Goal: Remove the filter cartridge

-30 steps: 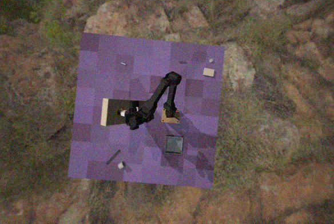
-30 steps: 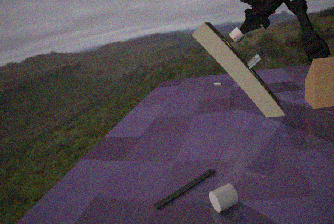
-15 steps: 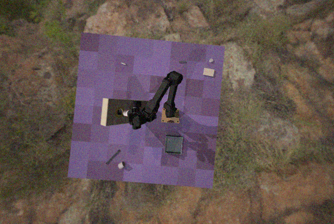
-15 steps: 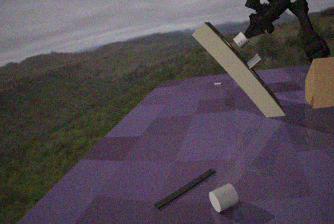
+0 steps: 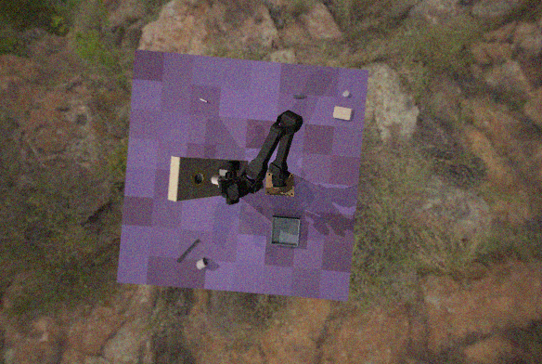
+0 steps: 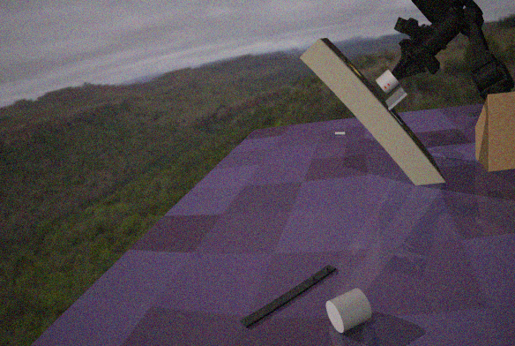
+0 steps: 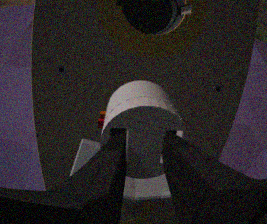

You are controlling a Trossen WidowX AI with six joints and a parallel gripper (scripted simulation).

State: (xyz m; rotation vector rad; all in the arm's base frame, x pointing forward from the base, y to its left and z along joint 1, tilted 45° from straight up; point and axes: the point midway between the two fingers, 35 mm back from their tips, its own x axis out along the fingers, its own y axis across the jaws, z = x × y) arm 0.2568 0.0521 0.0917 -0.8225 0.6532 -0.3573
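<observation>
Now: the round white filter cartridge 1 cm ahead of my gripper tip and 1 cm below it. The rest, counted from my gripper tip: tan service panel: 5 cm ahead, 1 cm to the right, 5 cm below; beige card: 64 cm behind, 33 cm to the right, 22 cm below; grey tray: 30 cm behind, 32 cm to the left, 22 cm below.
</observation>
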